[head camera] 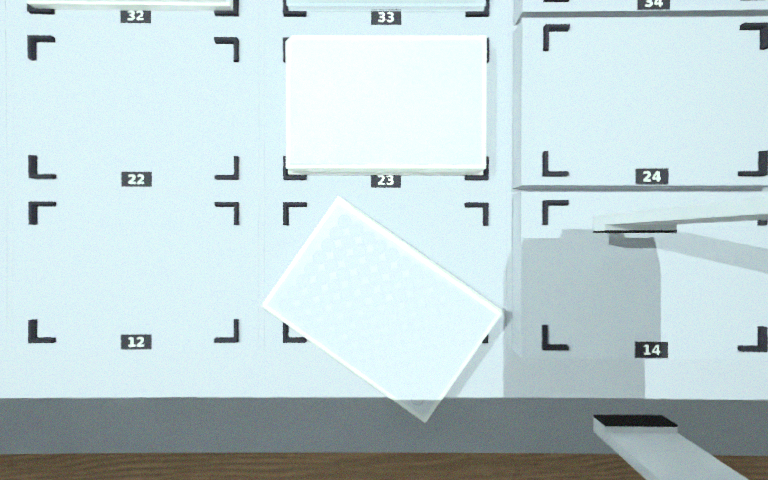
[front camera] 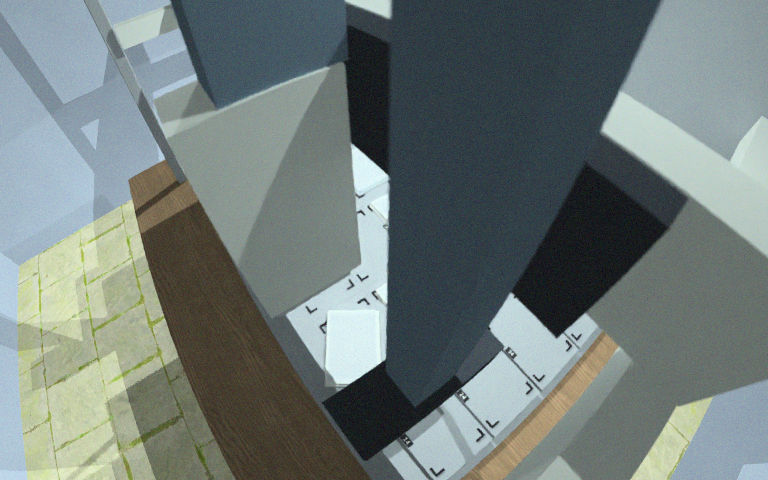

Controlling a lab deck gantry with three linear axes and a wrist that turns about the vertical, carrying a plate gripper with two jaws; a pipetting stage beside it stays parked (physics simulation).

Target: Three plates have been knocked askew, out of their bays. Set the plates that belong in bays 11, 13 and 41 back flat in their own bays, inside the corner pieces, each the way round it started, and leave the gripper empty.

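Places are measured from the robot's base along level axes (x left, y back, z up), in centimetres.
Pixels of known places: gripper, fingertip midpoint: (head camera: 627, 323).
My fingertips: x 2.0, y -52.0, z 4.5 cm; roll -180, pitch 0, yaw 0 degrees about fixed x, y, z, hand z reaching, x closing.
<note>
Behind a point stands the place of what it marks.
A clear-white plate (front camera: 352, 348) {x 1.8, y -39.3, z 1.6 cm} (head camera: 382, 305) {x 2.4, y -39.0, z 1.6 cm} lies askew across bay 13, turned by roughly a third of a right angle. In the head view its lowest corner reaches over the dark grey strip, and it covers the bay's lower corner pieces at least in part. Whether it lies fully flat is unclear. My gripper (head camera: 634, 325) {x 2.0, y -52.1, z 4.5 cm} is open and empty, to the right of this plate, above bay 14, one jaw over the bay and one over the grey strip. In the front view the jaws are hidden. Bays 11 and 41 do not show in the head view.
A white plate (head camera: 385, 101) {x 15.0, y -39.2, z 1.4 cm} sits in bay 23, close behind the askew one. Edges of plates show at bay 32 (head camera: 130, 3) {x 21.5, y -22.9, z 0.6 cm} and bay 33 (head camera: 385, 4) {x 21.5, y -39.2, z 0.6 cm}. Raised blocks carry bays 24 and 14. The gantry column (front camera: 481, 169) {x 0.0, y -53.2, z 49.3 cm} hides much of the deck in the front view.
</note>
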